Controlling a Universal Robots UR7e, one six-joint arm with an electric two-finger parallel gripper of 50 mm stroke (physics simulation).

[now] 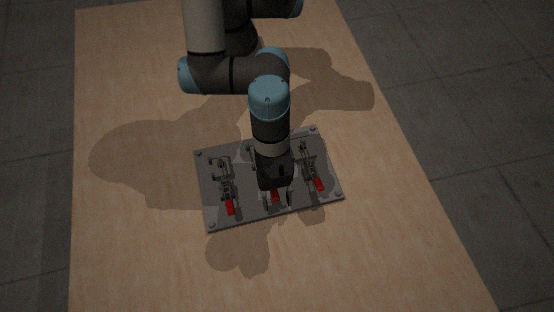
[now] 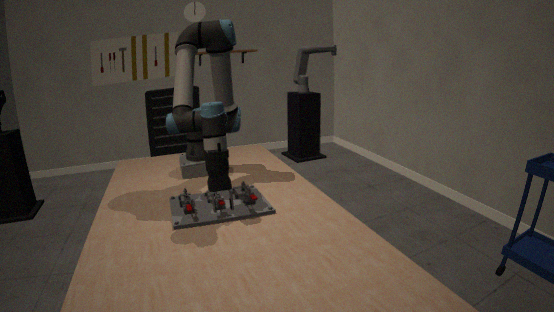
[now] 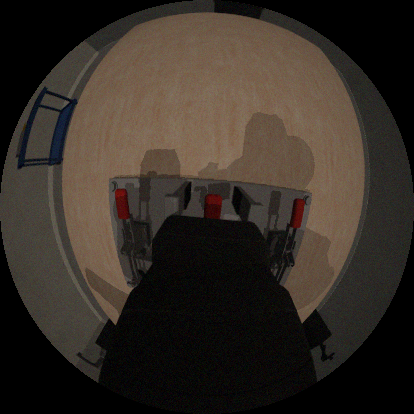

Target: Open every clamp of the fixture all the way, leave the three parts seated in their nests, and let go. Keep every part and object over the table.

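Frame: origin at the arm's base, x ahead, y right, z down, level; millimetres.
Seen in the pictures: gripper, fingertip midpoint: [image 1: 277, 204] [image 2: 223, 210] [image 3: 211, 191]; arm's base, origin of the base link: [image 1: 233, 41] [image 2: 201, 156].
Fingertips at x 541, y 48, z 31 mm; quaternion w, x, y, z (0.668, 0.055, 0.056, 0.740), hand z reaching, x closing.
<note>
Pixels of each thing's top centre, then the offset from my fingertips to it. "spot": a spot on its surface instead. Level surfaces: height alone.
- grey fixture plate, middle of its top: [image 3: 206, 256] [image 1: 266, 173] [image 2: 217, 203] dx -103, dy -7, dz +22 mm
- left clamp's handle, middle of its top: [image 3: 299, 215] [image 1: 229, 205] [image 2: 189, 206] dx -24, dy +110, dz -25 mm
- right clamp's handle, surface spot: [image 3: 121, 204] [image 1: 317, 183] [image 2: 252, 196] spot: dx -9, dy -107, dz -26 mm
- middle handle, middle of its top: [image 3: 210, 230] [image 1: 272, 186] [image 2: 220, 197] dx -37, dy -2, dz -29 mm
- wooden table, its level: dz +37 mm
The grey fixture plate [image 1: 250, 204] [image 2: 205, 216] [image 3: 162, 187] lies on the table with three red-handled clamps. The left clamp's handle [image 1: 230, 207] [image 2: 188, 208] [image 3: 297, 213] and the right clamp's handle [image 1: 318, 184] [image 2: 253, 197] [image 3: 121, 204] lie low, pointing to the plate's front edge. The middle handle [image 1: 274, 195] [image 2: 221, 203] [image 3: 213, 206] also points forward; its tilt is unclear. My gripper [image 1: 277, 198] [image 2: 222, 200] [image 3: 211, 191] points down, open, with one finger on each side of the middle handle, not gripping it. The gripper body hides the rest of the middle clamp. The seated parts are too dark to tell apart.
The outer clamps stand close on both sides of my gripper. Bolts stand at the plate's corners. The wooden table [image 1: 150, 270] [image 2: 280, 270] [image 3: 200, 75] surrounds the plate. A blue trolley [image 2: 531, 247] [image 3: 61, 132] stands on the floor beyond the table.
</note>
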